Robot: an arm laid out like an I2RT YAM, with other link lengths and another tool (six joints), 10 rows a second.
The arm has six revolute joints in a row. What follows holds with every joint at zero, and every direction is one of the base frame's. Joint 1 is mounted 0.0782 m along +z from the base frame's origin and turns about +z. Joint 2 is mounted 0.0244 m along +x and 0.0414 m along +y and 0.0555 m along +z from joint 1 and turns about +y. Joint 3 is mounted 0.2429 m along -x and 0.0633 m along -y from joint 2 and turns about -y. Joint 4 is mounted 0.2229 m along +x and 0.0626 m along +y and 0.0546 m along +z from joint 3 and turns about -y. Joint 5 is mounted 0.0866 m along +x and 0.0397 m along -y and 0.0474 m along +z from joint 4 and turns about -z. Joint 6 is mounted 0.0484 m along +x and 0.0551 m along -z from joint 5 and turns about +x. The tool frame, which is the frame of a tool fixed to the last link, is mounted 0.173 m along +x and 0.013 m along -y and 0.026 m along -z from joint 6; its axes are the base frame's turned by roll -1.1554, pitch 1.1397 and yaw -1.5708 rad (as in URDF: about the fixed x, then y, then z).
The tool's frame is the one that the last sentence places.
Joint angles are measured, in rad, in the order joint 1, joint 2, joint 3, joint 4, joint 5, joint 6. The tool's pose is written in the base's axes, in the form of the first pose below.
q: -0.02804 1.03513 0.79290 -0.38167 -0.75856 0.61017
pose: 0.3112 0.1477 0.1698 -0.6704 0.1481 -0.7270 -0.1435 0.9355 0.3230
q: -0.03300 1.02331 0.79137 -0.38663 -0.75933 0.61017
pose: 0.3103 0.1463 0.1717 -0.6659 0.1512 -0.7306 -0.1412 0.9360 0.3225
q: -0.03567 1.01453 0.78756 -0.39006 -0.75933 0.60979
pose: 0.3091 0.1456 0.1719 -0.6642 0.1527 -0.7318 -0.1394 0.9364 0.3219
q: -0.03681 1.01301 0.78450 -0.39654 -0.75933 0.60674
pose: 0.3076 0.1452 0.1699 -0.6686 0.1514 -0.7281 -0.1376 0.9369 0.3213
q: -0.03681 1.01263 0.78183 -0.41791 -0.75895 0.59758
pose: 0.3036 0.1451 0.1650 -0.6818 0.1454 -0.7169 -0.1354 0.9380 0.3191
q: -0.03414 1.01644 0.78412 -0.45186 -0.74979 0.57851
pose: 0.2989 0.1442 0.1580 -0.6987 0.1314 -0.7033 -0.1321 0.9424 0.3073
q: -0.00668 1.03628 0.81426 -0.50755 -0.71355 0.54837
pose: 0.2948 0.1458 0.1513 -0.7185 0.0933 -0.6893 -0.1382 0.9521 0.2729
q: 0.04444 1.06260 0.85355 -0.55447 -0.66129 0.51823
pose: 0.2918 0.1513 0.1465 -0.7298 0.0363 -0.6827 -0.1621 0.9609 0.2244
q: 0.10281 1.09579 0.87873 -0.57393 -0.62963 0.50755
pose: 0.2876 0.1628 0.1409 -0.7430 -0.0146 -0.6691 -0.1982 0.9597 0.1992
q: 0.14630 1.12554 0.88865 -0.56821 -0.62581 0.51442
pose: 0.2841 0.1752 0.1371 -0.7540 -0.0429 -0.6555 -0.2298 0.9520 0.2020
